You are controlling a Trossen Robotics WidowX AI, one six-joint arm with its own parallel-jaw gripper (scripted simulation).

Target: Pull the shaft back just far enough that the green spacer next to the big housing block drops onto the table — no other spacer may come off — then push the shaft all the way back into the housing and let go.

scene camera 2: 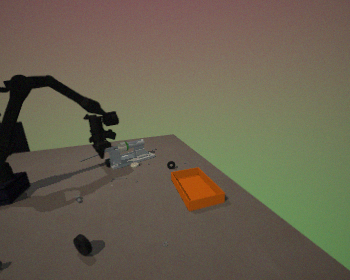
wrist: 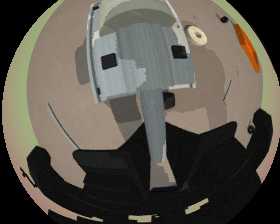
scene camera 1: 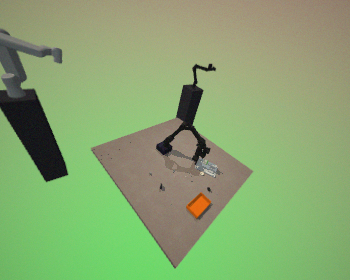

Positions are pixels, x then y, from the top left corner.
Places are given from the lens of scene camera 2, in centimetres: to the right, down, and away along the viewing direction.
grey housing assembly (scene camera 2: 139, 154): -20, 8, 92
orange tray (scene camera 2: 197, 190): 8, 18, 58
The marked spots on the grey housing assembly and the orange tray are 45 cm apart.
